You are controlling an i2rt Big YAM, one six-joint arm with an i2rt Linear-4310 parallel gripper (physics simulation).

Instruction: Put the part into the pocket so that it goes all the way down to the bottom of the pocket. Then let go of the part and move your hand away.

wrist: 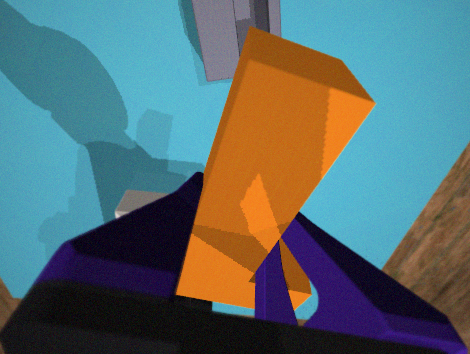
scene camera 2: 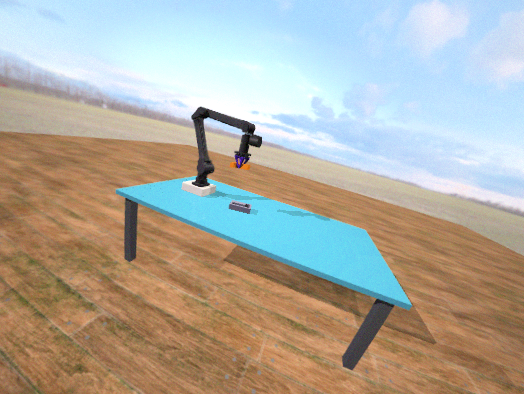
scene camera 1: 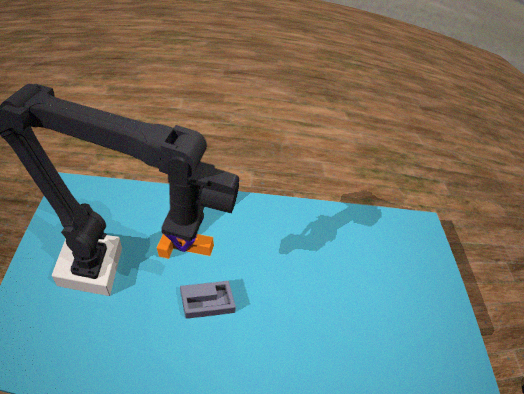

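Pixels of known places: gripper, fingertip midpoint: (wrist: pixel 232 192) (scene camera 2: pixel 239 168) (scene camera 1: pixel 184 245); arm's base, origin of the base link: (scene camera 2: pixel 200 184) (scene camera 1: pixel 89 260).
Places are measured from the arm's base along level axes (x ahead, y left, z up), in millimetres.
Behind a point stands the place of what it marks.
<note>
My gripper (scene camera 1: pixel 183 245) @[x 300, y -51, z 210 mm] (scene camera 2: pixel 240 163) @[x 300, y -51, z 210 mm] (wrist: pixel 232 192) @[x 300, y -51, z 210 mm], with purple fingers, is shut on the orange part (scene camera 1: pixel 204 245) @[x 347, y -71, z 245 mm] (scene camera 2: pixel 245 167) @[x 346, y -73, z 228 mm] (wrist: pixel 270 135) @[x 346, y -54, z 245 mm]. It holds the part well above the table, apart from the pocket block. The part is an angled block; its long bar reaches up and forward in the wrist view, and the fingers hide some of its near end. The grey pocket block (scene camera 1: pixel 210 314) @[x 372, y -86, z -45 mm] (scene camera 2: pixel 240 208) @[x 377, y -83, z -34 mm] (wrist: pixel 215 45) @[x 320, y -25, z -21 mm] lies flat on the table, its bent pocket facing up. In the wrist view the part covers some of the block at the top edge.
The blue table (scene camera 1: pixel 350 300) @[x 789, y 4, z -57 mm] (scene camera 2: pixel 300 235) @[x 786, y -103, z -57 mm] (wrist: pixel 420 75) @[x 319, y -289, z -57 mm] carries the arm's white base (scene camera 1: pixel 80 285) @[x -12, y -77, z -24 mm] (scene camera 2: pixel 192 188) @[x -10, y -77, z -20 mm] (wrist: pixel 145 200) @[x 72, y 66, z -33 mm], left of the pocket block in scene camera 1. The arm's shadow falls on the table. Wooden floor (scene camera 1: pixel 300 100) (scene camera 2: pixel 175 300) surrounds the table.
</note>
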